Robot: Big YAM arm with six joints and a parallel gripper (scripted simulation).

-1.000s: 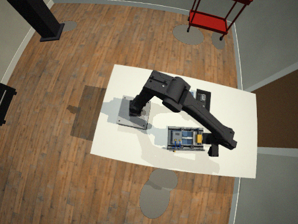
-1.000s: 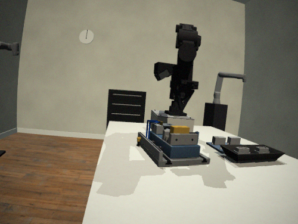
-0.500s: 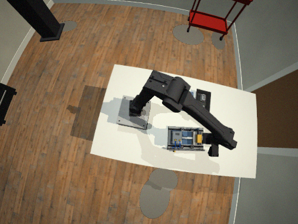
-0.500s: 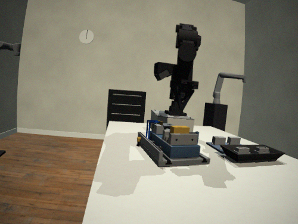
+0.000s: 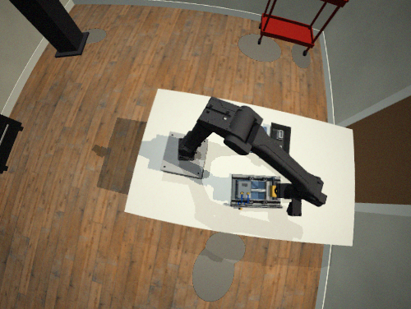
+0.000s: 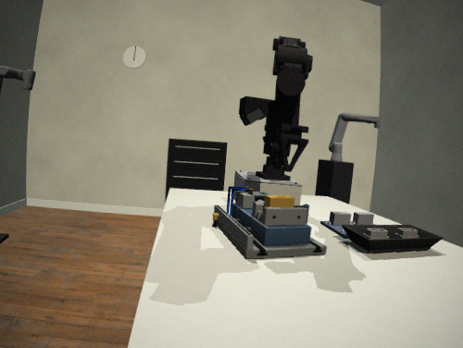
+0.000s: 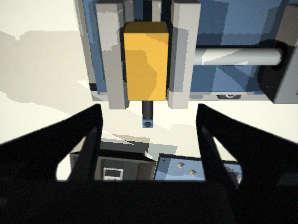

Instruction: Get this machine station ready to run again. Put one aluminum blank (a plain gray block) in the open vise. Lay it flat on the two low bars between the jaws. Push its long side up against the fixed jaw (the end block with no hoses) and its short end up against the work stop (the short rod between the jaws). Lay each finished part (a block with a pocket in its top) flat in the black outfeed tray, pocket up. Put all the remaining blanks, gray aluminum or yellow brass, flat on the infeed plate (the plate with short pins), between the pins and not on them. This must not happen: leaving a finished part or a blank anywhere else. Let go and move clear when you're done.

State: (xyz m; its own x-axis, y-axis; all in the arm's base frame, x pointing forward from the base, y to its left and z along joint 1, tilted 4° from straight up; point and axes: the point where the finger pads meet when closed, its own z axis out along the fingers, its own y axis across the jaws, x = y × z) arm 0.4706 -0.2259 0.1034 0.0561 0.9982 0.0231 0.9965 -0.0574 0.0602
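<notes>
Now: hand 9 cm above the yellow brass blank. From my hand the other things lie so: light cylinder 8 cm behind, 1 cm to the left, 11 cm below; vise 7 cm behind, 1 cm to the left, 14 cm below; dark rod 5 cm to the left, 9 cm below.
</notes>
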